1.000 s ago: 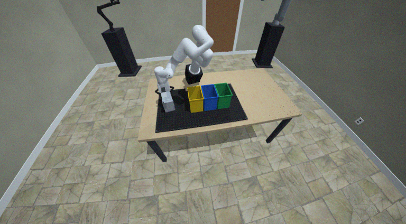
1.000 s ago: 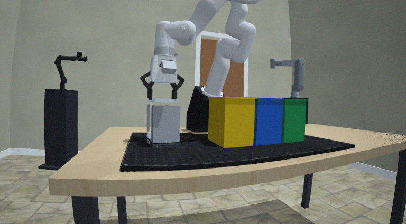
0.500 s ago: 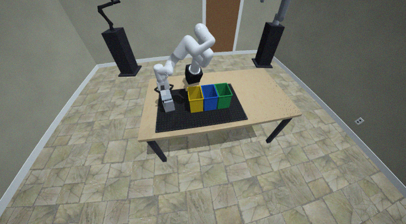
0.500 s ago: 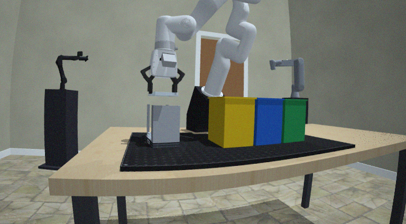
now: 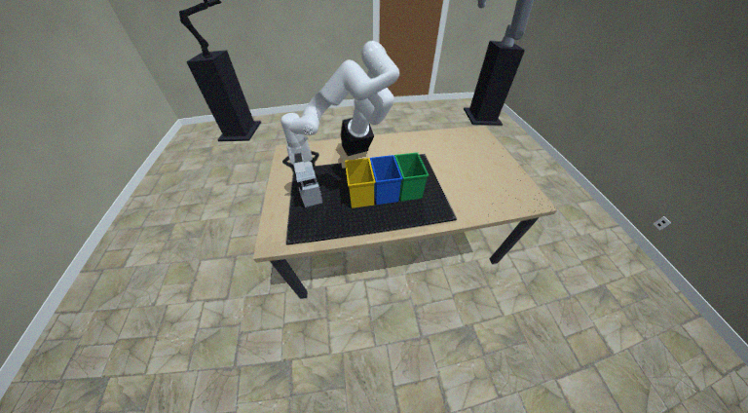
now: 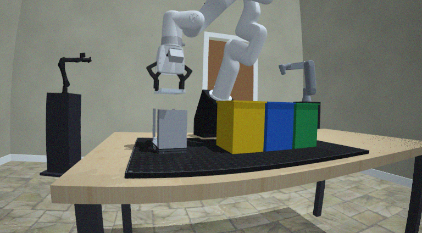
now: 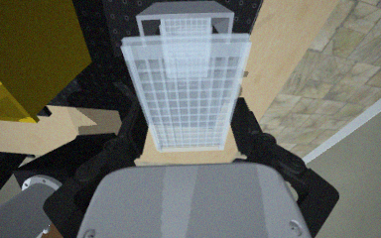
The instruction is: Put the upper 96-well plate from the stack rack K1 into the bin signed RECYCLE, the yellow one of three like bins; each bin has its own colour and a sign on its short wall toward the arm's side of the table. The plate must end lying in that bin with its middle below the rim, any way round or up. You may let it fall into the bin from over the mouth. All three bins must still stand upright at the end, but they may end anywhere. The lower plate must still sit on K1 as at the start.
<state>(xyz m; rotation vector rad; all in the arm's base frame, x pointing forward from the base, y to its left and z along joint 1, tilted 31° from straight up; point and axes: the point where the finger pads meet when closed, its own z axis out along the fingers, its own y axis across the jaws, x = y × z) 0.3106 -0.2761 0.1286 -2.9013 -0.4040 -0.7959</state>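
Right now my hand is 2 cm past the yellow bin, 26 cm to the right of it and 13 cm above it. From my hand the other things lie so: blue bin (5 cm behind, 39 cm to the left, 13 cm below); then green bin (7 cm behind, 53 cm to the left, 13 cm below).
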